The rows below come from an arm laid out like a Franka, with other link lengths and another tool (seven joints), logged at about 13 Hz.
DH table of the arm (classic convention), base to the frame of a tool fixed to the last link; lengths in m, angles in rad. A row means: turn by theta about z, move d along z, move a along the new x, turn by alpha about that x. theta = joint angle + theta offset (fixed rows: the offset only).
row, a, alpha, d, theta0
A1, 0, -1.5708, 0.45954, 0
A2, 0, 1.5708, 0, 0
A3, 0.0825, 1.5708, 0.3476, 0
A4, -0.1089, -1.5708, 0, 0
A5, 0, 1.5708, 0.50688, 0
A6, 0.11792, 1.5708, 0, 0
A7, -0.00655, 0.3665, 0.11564, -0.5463
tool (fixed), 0, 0, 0.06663, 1.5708
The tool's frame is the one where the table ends.
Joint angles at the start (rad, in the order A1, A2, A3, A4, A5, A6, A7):
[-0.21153 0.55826 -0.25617 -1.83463 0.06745 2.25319 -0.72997]
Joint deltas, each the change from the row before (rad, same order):
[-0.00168 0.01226 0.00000 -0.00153 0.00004 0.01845 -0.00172]
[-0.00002 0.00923 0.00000 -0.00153 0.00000 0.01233 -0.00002]
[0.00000 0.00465 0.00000 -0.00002 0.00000 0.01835 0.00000]
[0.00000 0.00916 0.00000 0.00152 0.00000 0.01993 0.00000]
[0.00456 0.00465 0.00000 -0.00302 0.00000 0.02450 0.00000]
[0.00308 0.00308 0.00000 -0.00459 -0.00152 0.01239 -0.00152]
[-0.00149 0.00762 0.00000 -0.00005 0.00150 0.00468 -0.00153]
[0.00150 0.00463 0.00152 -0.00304 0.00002 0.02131 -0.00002]
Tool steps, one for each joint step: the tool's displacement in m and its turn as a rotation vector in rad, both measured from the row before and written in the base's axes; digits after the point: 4 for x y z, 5 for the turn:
[-0.0009 -0.0019 -0.0083 -0.00499 -0.00291 0.00143]
[-0.0008 -0.0003 -0.0066 -0.00308 -0.00049 0.00093]
[0.0020 -0.0012 -0.0020 -0.00742 -0.01165 0.00172]
[0.0019 -0.0013 -0.0044 -0.00781 -0.01003 0.00212]
[0.0031 0.0018 -0.0030 -0.00895 -0.01441 0.00652]
[0.0001 0.0018 -0.0035 -0.00379 -0.00318 0.00630]
[-0.0016 -0.0009 -0.0052 0.00046 0.00290 -0.00063]
[0.0019 0.0011 -0.0033 -0.00655 -0.01181 0.00447]

